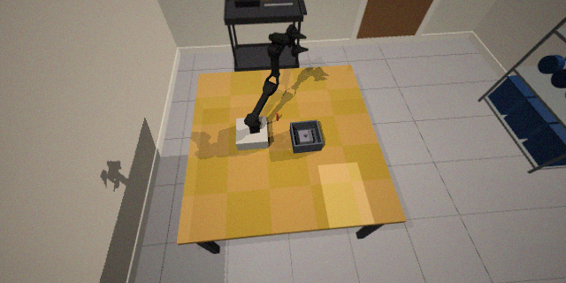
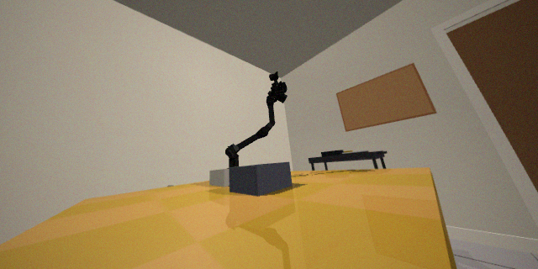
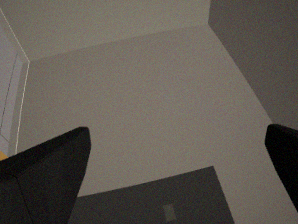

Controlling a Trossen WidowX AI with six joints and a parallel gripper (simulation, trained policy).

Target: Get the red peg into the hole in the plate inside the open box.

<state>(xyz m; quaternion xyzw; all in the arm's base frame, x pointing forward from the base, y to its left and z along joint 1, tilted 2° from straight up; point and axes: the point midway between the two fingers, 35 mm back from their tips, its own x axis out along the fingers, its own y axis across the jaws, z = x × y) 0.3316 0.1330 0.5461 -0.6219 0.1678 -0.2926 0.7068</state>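
My gripper tip is now 17 cm past the red peg, 2 cm to the left of it and 60 cm above it. Also, from my gripper tip: light grey plate 1 cm behind, 22 cm to the right, 59 cm below; grey box 1 cm behind, 22 cm to the right, 61 cm below.
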